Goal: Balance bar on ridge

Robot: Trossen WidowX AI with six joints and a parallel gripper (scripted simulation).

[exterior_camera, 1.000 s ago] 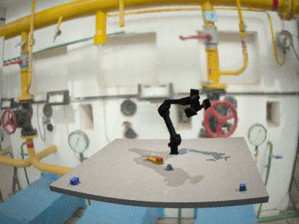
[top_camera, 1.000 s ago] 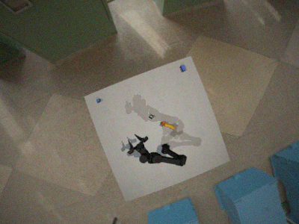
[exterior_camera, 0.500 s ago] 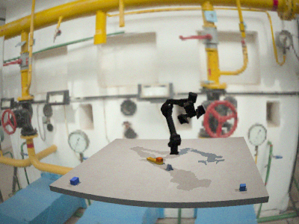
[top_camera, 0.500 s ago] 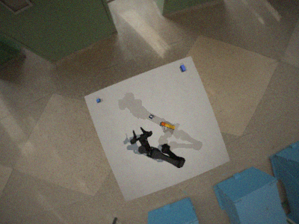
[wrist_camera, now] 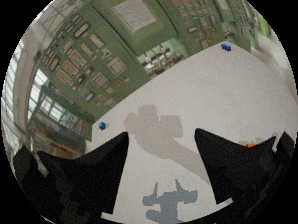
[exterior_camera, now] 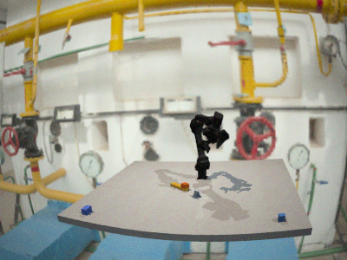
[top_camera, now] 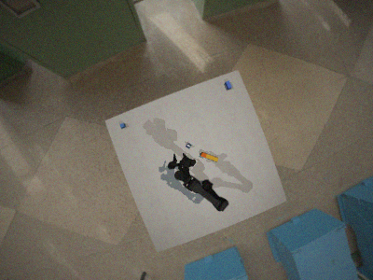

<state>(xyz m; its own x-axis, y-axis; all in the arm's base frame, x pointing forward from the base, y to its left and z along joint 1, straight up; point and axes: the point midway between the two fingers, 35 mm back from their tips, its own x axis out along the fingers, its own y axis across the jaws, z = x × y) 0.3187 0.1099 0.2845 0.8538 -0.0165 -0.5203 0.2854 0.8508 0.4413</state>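
My gripper tip is 12 cm past the yellow bar, 20 cm to the left of it and 25 cm above it. From my gripper tip the other things lie so: blue-grey ridge (2 cm ahead, 9 cm to the right, 23 cm below).
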